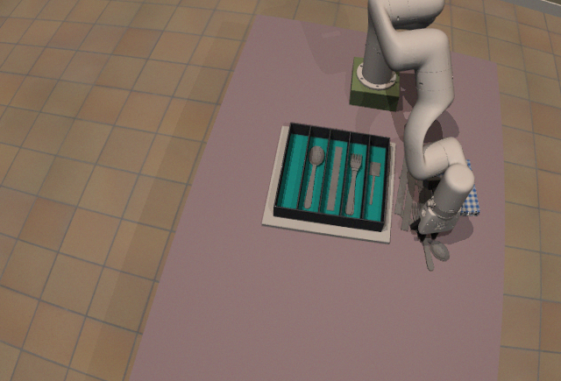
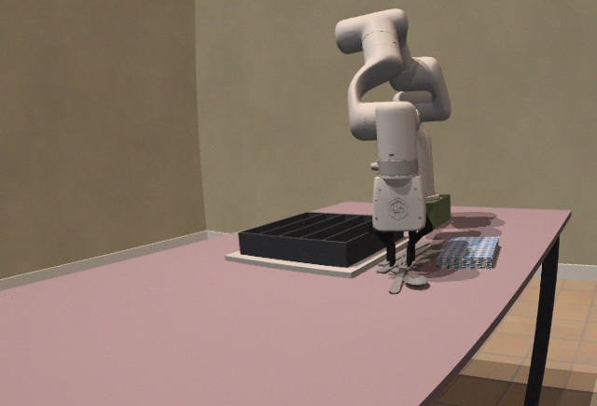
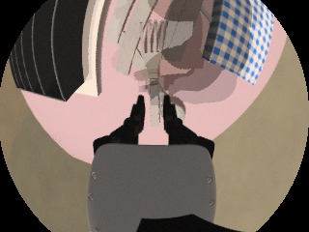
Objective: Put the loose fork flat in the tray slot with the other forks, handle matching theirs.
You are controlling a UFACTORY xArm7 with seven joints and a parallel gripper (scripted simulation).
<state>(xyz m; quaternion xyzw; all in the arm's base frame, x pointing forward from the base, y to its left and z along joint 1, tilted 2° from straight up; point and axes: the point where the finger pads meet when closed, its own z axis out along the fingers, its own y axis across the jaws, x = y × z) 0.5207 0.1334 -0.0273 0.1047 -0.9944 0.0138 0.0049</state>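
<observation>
Right now the tray is 160 mm behind my hand and 260 mm to the right of it. Round my hand: blue checked napkin (170 mm behind, 110 mm to the left, 40 mm below).
</observation>
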